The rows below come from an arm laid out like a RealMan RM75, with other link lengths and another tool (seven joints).
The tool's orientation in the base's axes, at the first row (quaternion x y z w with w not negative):
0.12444 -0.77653 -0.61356 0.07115
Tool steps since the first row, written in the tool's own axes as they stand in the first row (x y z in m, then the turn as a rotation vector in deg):
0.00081 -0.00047 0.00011 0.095 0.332 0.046
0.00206 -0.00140 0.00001 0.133 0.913 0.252
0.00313 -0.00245 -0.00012 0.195 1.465 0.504
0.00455 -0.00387 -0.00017 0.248 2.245 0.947
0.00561 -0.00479 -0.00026 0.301 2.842 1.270
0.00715 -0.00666 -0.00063 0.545 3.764 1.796
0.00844 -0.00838 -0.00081 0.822 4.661 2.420
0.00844 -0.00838 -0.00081 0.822 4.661 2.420
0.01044 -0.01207 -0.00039 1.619 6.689 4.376
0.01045 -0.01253 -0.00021 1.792 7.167 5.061
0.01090 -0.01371 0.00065 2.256 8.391 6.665
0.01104 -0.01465 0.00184 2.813 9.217 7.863
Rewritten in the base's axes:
-0.00076 -0.00023 -0.00052 -0.138 0.088 0.307
-0.00183 -0.00087 -0.00145 -0.291 0.396 0.821
-0.00271 -0.00152 -0.00248 -0.475 0.733 1.294
-0.00391 -0.00227 -0.00391 -0.725 1.301 1.944
-0.00480 -0.00285 -0.00482 -0.924 1.717 2.445
-0.00598 -0.00403 -0.00662 -1.394 2.340 3.205
-0.00699 -0.00494 -0.00830 -1.919 3.040 3.916
-0.00699 -0.00494 -0.00830 -1.919 3.040 3.916
-0.00863 -0.00590 -0.01206 -3.413 5.084 5.387
-0.00864 -0.00584 -0.01255 -3.810 5.779 5.681
-0.00917 -0.00541 -0.01392 -4.807 7.413 6.470
-0.00952 -0.00454 -0.01512 -5.744 8.556 6.964

